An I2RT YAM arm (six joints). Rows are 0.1 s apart.
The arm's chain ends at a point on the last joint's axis. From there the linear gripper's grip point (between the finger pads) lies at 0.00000 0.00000 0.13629 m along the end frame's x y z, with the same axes.
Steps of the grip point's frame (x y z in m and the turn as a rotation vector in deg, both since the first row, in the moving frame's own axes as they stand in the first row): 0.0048, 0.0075, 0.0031, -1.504, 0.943, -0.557; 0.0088, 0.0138, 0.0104, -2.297, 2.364, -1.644; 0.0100, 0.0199, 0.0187, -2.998, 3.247, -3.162; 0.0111, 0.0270, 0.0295, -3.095, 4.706, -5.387
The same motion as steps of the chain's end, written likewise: 0.0025, 0.0039, 0.0032, -1.504, 0.943, -0.557; 0.0031, 0.0084, 0.0106, -2.297, 2.364, -1.644; 0.0021, 0.0130, 0.0191, -2.998, 3.247, -3.162; -0.0004, 0.0202, 0.0302, -3.095, 4.706, -5.387
